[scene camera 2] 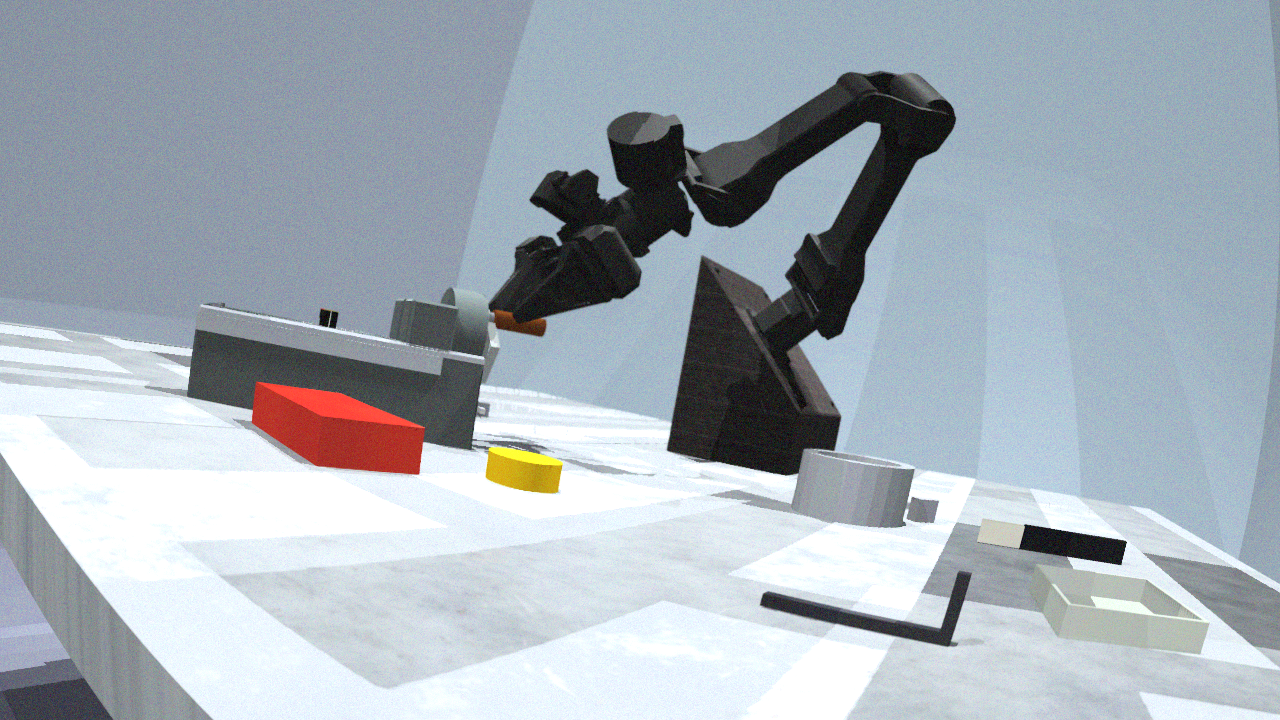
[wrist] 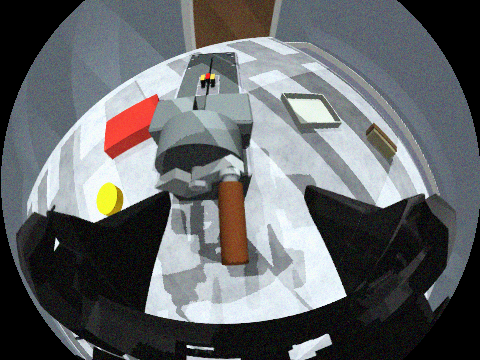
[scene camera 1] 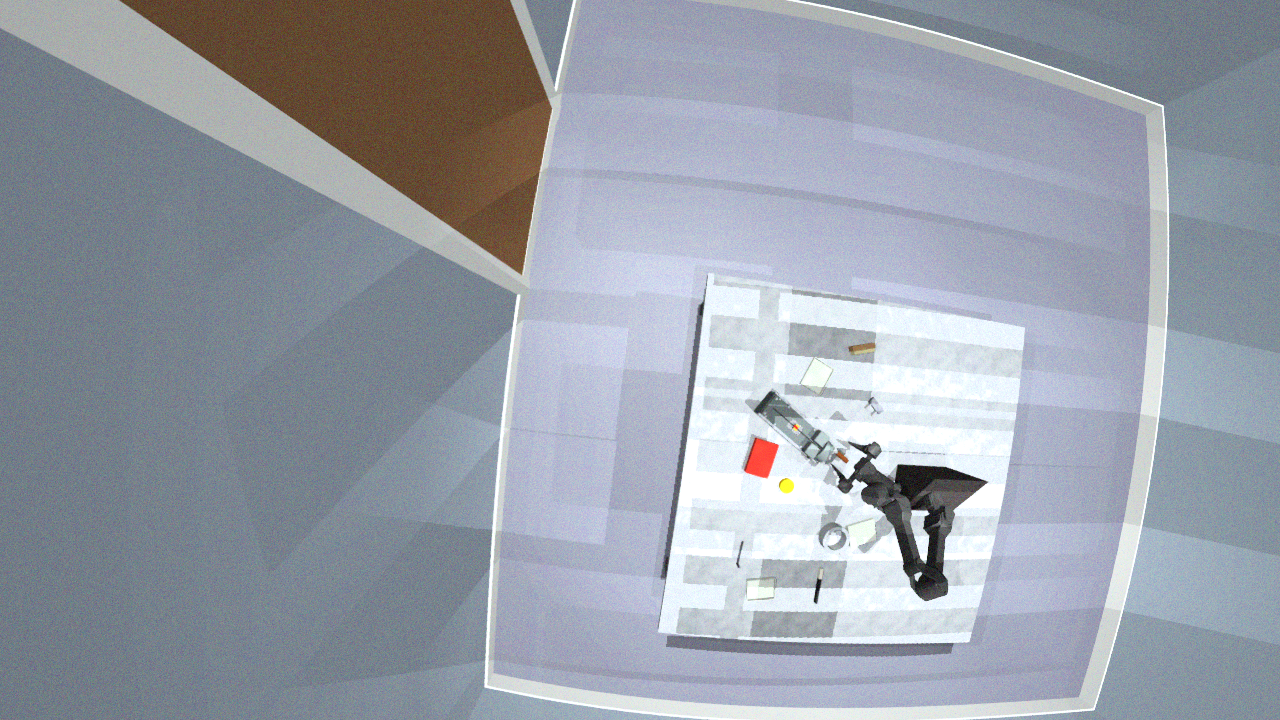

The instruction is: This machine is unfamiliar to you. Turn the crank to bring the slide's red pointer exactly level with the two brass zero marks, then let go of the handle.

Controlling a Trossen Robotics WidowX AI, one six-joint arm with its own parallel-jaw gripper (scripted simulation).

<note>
My gripper (scene camera 2: 499,317) is open and holds nothing. Further things: a yellow disc (scene camera 2: 516,469), a black-and-white stick (scene camera 2: 1033,538), a black L-shaped bar (scene camera 2: 942,636), a cream tray (scene camera 2: 1081,605), a cream tray (scene camera 1: 817,375) and a grey slide machine (scene camera 2: 429,370).
My gripper is seen too in the wrist view (wrist: 238,195) and in scene camera 1 (scene camera 1: 839,453). The grey slide machine is seen too in the wrist view (wrist: 201,125) and in scene camera 1 (scene camera 1: 815,445).
</note>
